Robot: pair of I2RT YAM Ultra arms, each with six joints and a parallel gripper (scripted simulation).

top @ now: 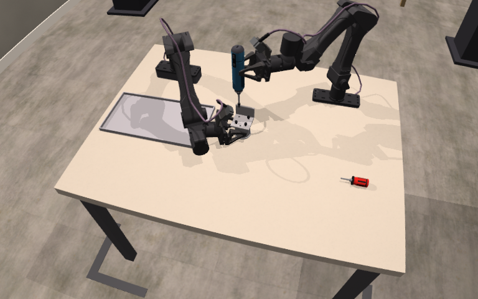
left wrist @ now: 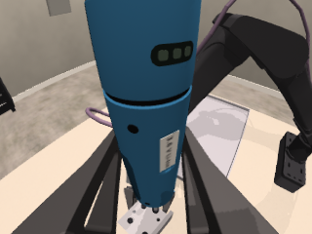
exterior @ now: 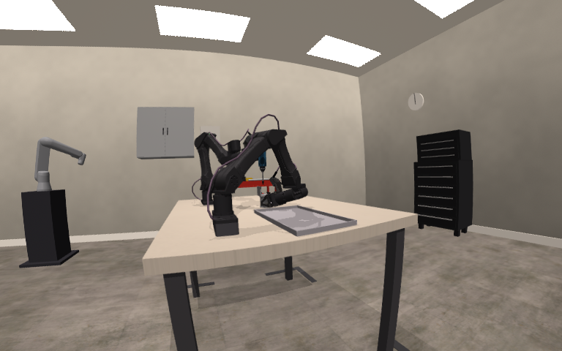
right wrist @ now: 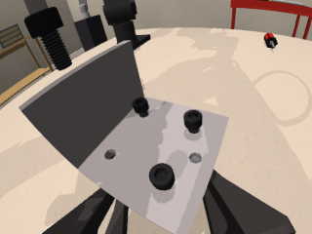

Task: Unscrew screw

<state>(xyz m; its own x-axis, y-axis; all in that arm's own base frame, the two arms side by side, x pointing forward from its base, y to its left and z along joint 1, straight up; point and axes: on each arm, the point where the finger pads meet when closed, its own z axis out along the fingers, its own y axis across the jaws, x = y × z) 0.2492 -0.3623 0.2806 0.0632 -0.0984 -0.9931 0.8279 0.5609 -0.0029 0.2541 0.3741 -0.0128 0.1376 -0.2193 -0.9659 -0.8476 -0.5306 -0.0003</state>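
Right now the grey L-shaped bracket is 50 mm above my right hand. From my right hand the other things lie so: shallow grey tray: 350 mm to the right, 20 mm below; small red-handled screwdriver: 140 mm ahead, 430 mm to the left, 10 mm below.
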